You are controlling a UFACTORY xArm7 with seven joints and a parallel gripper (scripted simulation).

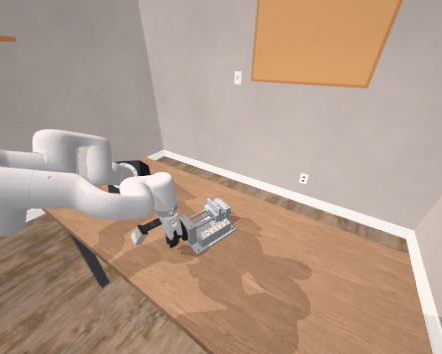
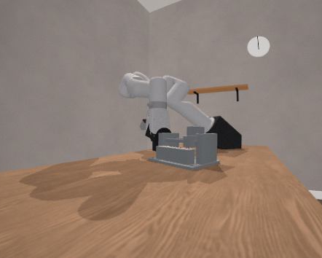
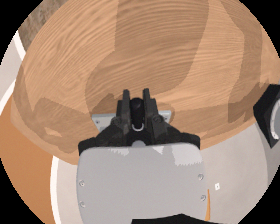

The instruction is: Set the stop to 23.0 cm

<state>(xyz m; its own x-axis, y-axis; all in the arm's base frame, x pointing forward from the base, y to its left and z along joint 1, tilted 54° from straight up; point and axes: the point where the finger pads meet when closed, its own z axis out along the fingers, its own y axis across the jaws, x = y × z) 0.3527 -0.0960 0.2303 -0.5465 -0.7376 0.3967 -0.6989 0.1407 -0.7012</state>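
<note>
Now: the handwheel 20 mm to the left of my hand, 20 mm ahead of it and 10 mm above it. From my hand the other things lie so: sliding stop block 150 mm to the left, 130 mm ahead, 50 mm above.
</note>
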